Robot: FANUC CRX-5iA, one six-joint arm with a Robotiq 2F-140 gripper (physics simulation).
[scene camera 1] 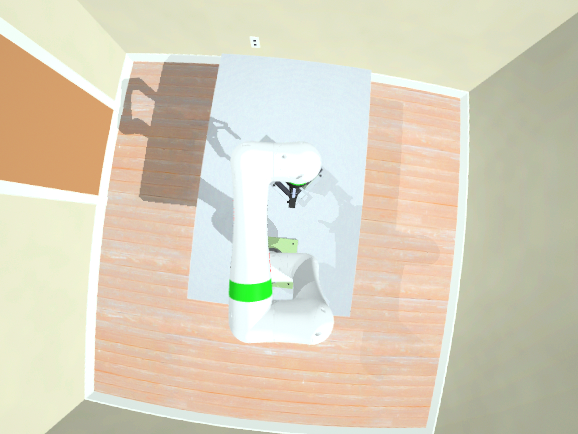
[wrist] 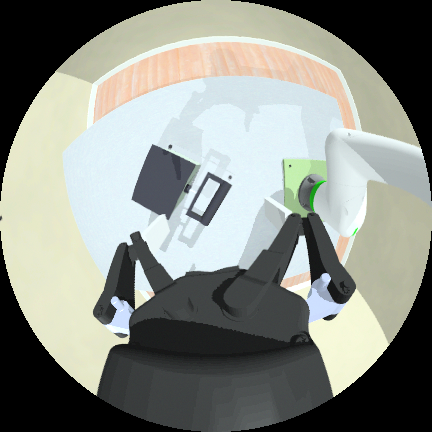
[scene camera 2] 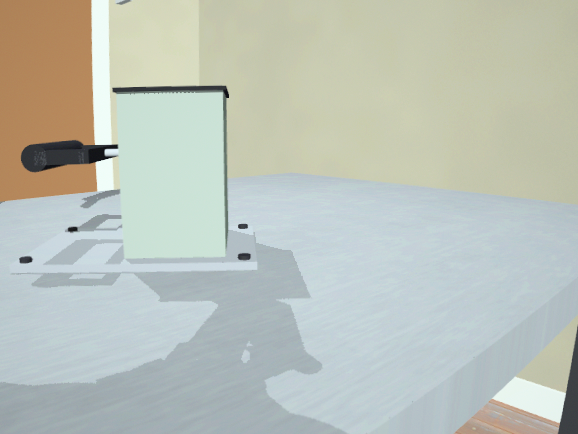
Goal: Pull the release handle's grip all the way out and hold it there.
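The release handle's dark grip (scene camera 2: 55, 153) (wrist: 219, 204) is a rectangular loop beside its pale green housing (scene camera 2: 172, 175), joined by a short light rod (scene camera 2: 111, 152). In the wrist view the housing's dark top (wrist: 165, 180) is left of the grip. The amount of rod inside the housing is hidden. My gripper (scene camera 1: 299, 194) (wrist: 214, 214) is open, with nothing between its fingers. In the wrist view its fingertips stand far apart, below and to either side of the grip, not touching it. The arm hides the handle in scene camera 1.
The housing stands on a light base plate (scene camera 2: 190, 267) with dark bolts, on the pale grey table (scene camera 1: 325, 110) (scene camera 2: 400, 250) (wrist: 275, 92). The white arm (scene camera 1: 250, 215) (wrist: 345, 185) rises from a green mounting plate (scene camera 1: 287, 243) (wrist: 291, 195). Shadows fall across the table.
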